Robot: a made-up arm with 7 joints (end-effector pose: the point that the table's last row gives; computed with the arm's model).
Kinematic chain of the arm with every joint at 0, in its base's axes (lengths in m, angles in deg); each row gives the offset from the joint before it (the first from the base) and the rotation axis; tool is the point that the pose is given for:
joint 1: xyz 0 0 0.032 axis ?
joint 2: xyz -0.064 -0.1 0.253 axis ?
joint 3: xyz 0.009 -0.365 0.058 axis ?
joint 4: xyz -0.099 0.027 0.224 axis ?
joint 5: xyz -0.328 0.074 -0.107 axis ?
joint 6: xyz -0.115 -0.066 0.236 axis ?
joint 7: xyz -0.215 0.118 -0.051 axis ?
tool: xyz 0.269 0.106 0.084
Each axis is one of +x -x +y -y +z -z.
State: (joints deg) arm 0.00 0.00 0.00 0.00 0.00 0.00 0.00
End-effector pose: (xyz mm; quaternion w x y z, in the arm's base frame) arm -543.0 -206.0 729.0 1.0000 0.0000 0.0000 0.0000
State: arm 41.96 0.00 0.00 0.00 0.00 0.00 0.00
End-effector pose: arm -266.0 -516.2 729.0 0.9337 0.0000 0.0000 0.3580
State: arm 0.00 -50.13 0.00 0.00 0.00 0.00 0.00
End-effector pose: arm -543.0 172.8 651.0 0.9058 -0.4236 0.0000 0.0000
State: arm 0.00 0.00 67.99 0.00 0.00 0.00 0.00
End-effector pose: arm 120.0 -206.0 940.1 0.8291 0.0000 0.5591 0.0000
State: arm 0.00 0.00 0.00 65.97 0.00 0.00 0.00
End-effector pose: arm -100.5 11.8 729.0 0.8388 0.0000 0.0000 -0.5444
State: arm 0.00 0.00 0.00 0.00 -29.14 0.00 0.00
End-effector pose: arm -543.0 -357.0 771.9 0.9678 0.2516 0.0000 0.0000
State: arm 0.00 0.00 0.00 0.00 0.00 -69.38 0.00
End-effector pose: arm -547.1 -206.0 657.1 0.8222 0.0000 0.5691 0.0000
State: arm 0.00 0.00 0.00 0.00 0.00 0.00 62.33
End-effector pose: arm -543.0 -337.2 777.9 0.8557 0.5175 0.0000 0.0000
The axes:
joint 1: +z
joint 2: +x
joint 3: +y
joint 4: -z
joint 5: -x
joint 6: -y
joint 7: +x

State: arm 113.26 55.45 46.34 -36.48 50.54 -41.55 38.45
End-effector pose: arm 827.3 36.2 407.0 0.1158 -0.2377 0.4573 0.8491
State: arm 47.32 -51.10 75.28 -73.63 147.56 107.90 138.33
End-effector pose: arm -112.4 -268.8 1124.9 0.3048 0.1672 -0.8130 -0.4671
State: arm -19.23 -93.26 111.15 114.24 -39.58 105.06 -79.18
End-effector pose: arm 276.0 -336.7 330.7 0.7440 0.6103 0.1463 -0.2293
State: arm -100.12 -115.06 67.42 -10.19 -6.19 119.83 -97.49
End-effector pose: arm 550.7 -331.6 225.4 0.1025 0.9030 -0.3949 -0.1346
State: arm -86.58 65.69 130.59 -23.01 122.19 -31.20 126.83
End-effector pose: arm -581.9 -419.9 251.7 0.5982 0.7269 0.3365 -0.0234
